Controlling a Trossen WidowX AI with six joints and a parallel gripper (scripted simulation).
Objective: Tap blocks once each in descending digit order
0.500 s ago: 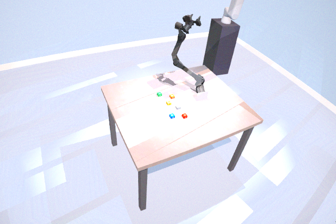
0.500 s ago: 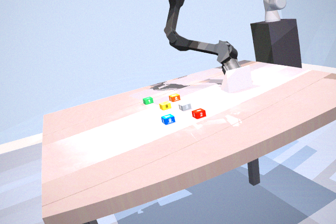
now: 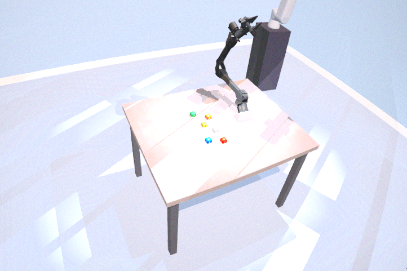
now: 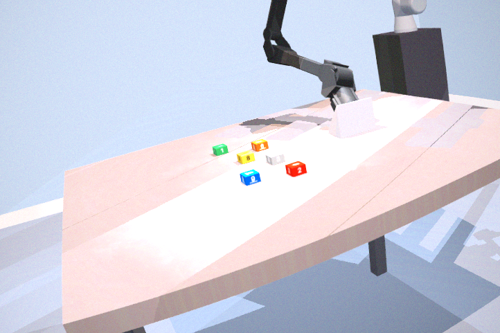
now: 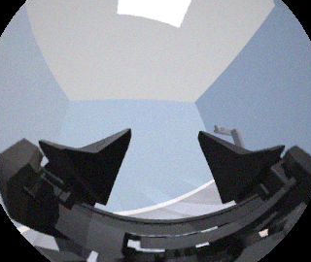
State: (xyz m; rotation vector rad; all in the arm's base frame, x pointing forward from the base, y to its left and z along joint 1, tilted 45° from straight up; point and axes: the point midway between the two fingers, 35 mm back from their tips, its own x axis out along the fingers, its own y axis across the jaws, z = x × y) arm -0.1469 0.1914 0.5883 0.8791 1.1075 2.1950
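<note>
The blue block is 62 cm below my gripper tip, 49 cm ahead of it and 43 cm to the left of it. Round my gripper tip: orange block (62 cm below, 40 cm ahead, 21 cm to the left); grey block (62 cm below, 40 cm ahead, 35 cm to the left); green block (62 cm below, 49 cm ahead, 16 cm to the left).
</note>
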